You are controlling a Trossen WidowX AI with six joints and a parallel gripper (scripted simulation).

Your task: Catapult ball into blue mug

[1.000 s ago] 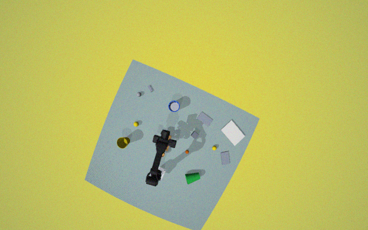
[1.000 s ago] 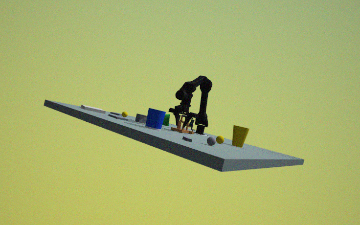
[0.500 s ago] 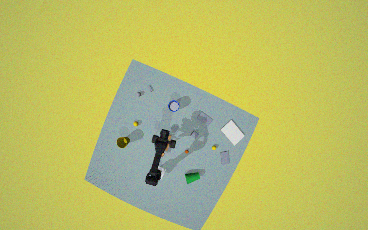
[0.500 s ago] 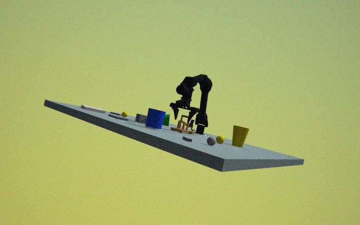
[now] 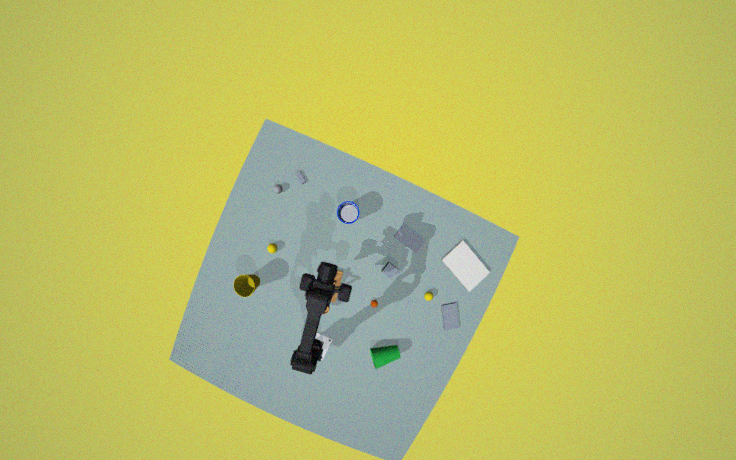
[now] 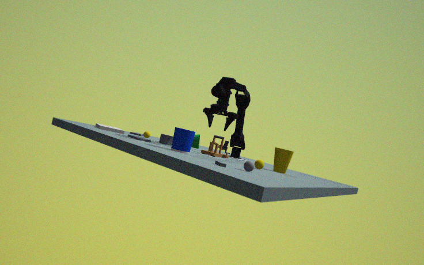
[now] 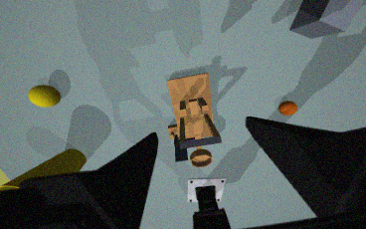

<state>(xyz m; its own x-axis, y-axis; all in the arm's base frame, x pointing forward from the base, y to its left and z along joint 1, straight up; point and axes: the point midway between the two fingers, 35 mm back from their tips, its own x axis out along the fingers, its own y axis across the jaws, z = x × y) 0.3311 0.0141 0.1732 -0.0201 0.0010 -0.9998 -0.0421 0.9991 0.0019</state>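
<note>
My gripper tip is now 5 cm past the orange ball, 21 cm to the left of it and 13 cm above it. The rest, counted from my gripper tip: blue mug (29 cm ahead, 1 cm to the left, 11 cm below); then yellow cup (13 cm behind, 34 cm to the left, 11 cm below); then wooden catapult (7 cm behind, 1 cm to the left, 9 cm below).
</note>
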